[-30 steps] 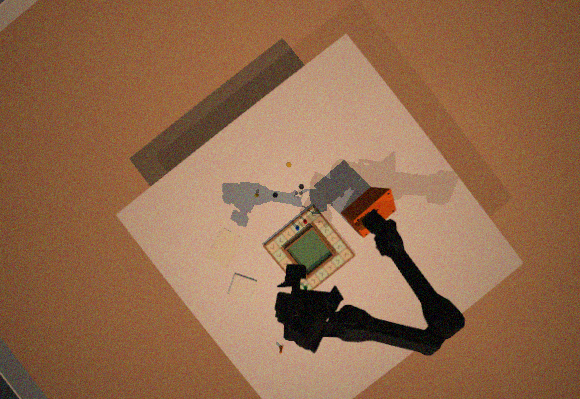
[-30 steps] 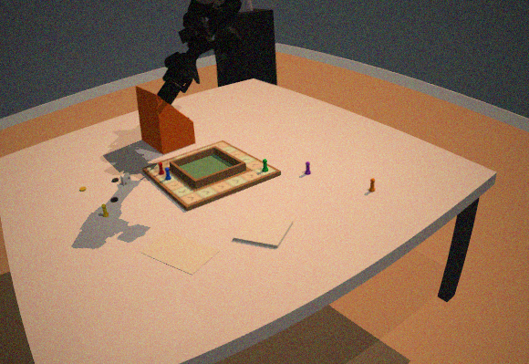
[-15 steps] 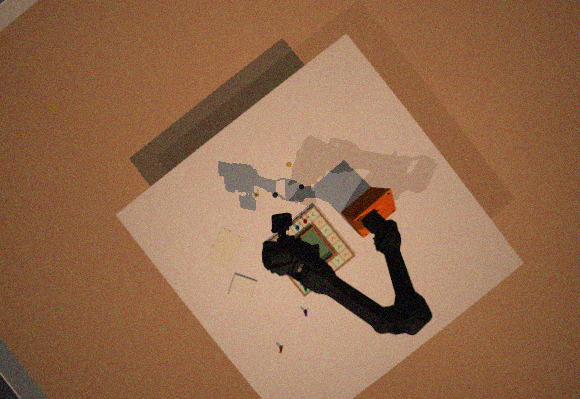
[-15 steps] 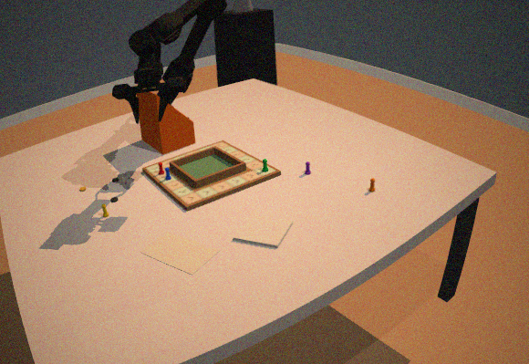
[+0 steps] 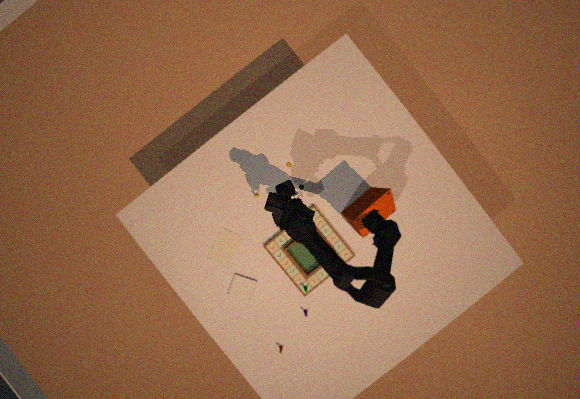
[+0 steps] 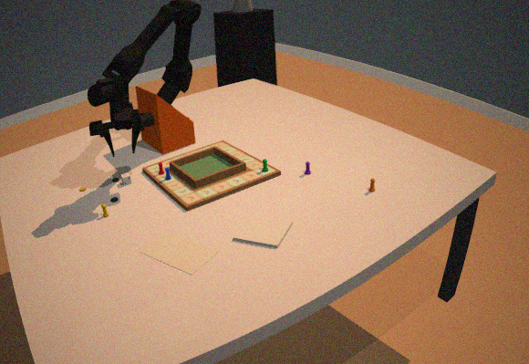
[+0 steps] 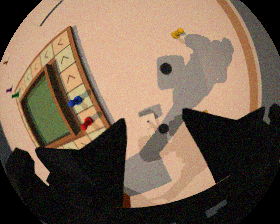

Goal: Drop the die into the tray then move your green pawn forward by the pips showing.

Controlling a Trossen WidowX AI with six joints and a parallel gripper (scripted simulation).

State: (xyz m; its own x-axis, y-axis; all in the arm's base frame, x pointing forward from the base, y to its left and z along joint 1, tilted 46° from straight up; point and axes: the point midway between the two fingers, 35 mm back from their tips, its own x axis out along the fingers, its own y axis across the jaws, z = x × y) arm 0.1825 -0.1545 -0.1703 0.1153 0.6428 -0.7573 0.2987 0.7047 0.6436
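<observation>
Now: the white die 90 mm below my gripper tip, 40 mm behind it and 10 mm to the left of it. Also, from my gripper tip: blue pawn 100 mm to the left, 70 mm below, 50 mm ahead; then red pawn 110 mm to the left, 70 mm below, 10 mm ahead; then yellow pawn 120 mm to the right, 90 mm below, 90 mm ahead.
</observation>
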